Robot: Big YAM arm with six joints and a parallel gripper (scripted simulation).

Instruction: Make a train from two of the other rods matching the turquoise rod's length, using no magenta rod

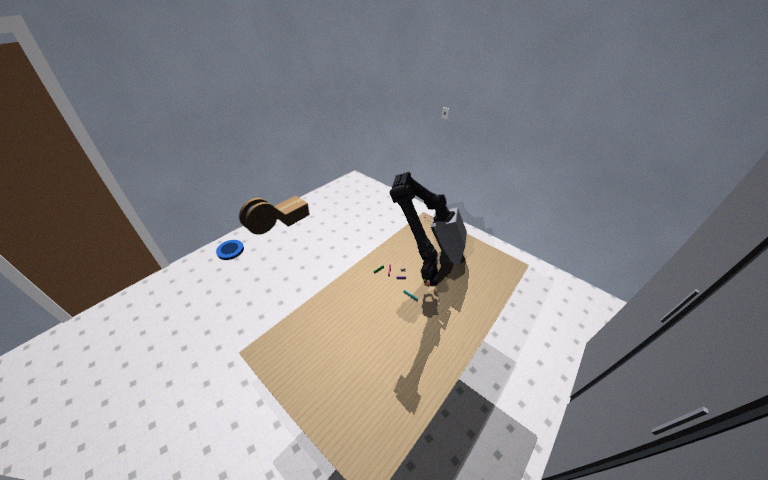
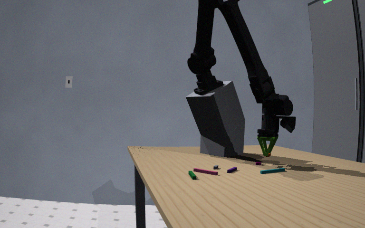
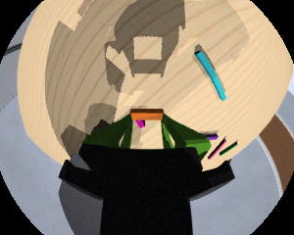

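My hand is 40 mm above the magenta rod, 30 mm past it and 10 mm to the left of it. Also, from my hand: purple rod: 170 mm to the right, 40 mm below, 30 mm ahead; then orange rod: 10 mm below, 10 mm ahead; then turquoise rod: 110 mm ahead, 50 mm to the right, 40 mm below.
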